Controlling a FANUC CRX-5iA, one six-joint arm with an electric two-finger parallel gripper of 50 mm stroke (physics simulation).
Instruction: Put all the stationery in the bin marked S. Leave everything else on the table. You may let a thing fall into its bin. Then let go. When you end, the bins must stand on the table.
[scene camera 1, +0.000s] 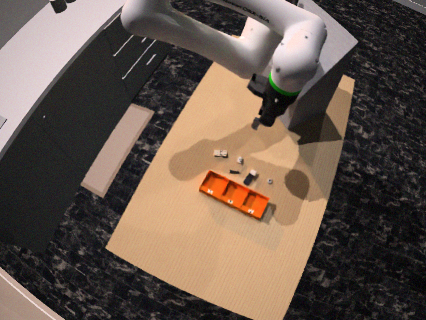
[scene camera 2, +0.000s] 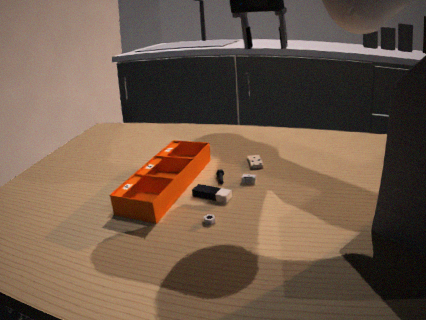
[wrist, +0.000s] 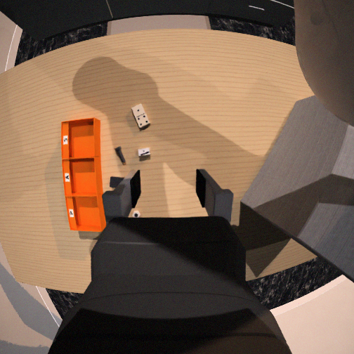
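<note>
An eraser, white with a dark sleeve, lies beside the bin block; a finger partly hides it in the wrist view. A small metallic sharpener lies farther from the bins. The orange three-compartment bin block stands on the table, marked S, A and P. Its S compartment is at the domino's end and looks empty. My gripper is open and empty, high above the table, on the robot base's side of the objects.
A dark screw lies between the bins and the sharpener. A white domino lies beyond the sharpener. A nut lies past the eraser. The grey robot pedestal stands at the side.
</note>
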